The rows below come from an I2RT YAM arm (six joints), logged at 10 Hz.
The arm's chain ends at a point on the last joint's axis. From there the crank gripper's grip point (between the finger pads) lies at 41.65 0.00 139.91 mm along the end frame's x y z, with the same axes.
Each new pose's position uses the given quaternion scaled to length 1; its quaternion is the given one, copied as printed.
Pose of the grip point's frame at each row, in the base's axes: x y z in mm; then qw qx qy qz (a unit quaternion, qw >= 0):
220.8, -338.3, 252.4, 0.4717, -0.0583, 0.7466, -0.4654
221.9, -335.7, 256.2, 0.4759, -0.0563, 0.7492, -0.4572
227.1, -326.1, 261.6, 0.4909, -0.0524, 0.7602, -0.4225
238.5, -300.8, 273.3, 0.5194, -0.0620, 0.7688, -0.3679
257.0, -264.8, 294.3, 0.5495, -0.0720, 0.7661, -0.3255
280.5, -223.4, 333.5, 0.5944, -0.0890, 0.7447, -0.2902
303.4, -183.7, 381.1, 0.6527, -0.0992, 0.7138, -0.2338
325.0, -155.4, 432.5, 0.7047, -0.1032, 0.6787, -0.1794
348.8, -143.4, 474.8, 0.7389, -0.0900, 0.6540, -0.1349
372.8, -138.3, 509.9, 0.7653, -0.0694, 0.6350, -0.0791
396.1, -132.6, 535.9, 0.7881, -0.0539, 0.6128, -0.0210
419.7, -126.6, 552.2, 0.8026, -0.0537, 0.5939, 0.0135
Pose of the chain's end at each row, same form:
137.5, -226.8, 296.5, 0.4717, -0.0583, 0.7466, -0.4654
137.4, -225.7, 301.8, 0.4759, -0.0563, 0.7492, -0.4572
137.8, -222.8, 313.4, 0.4909, -0.0524, 0.7602, -0.4225
139.2, -210.8, 331.2, 0.5194, -0.0620, 0.7688, -0.3679
148.7, -186.6, 353.2, 0.5495, -0.0720, 0.7661, -0.3255
161.0, -157.8, 385.7, 0.5944, -0.0890, 0.7447, -0.2902
171.9, -136.5, 423.4, 0.6527, -0.0992, 0.7138, -0.2338
185.4, -125.3, 462.8, 0.7047, -0.1032, 0.6787, -0.1794
205.7, -124.1, 496.1, 0.7389, -0.0900, 0.6540, -0.1349
227.7, -130.4, 524.2, 0.7653, -0.0694, 0.6350, -0.0791
250.3, -136.8, 542.0, 0.7881, -0.0539, 0.6128, -0.0210
274.3, -139.2, 551.6, 0.8026, -0.0537, 0.5939, 0.0135

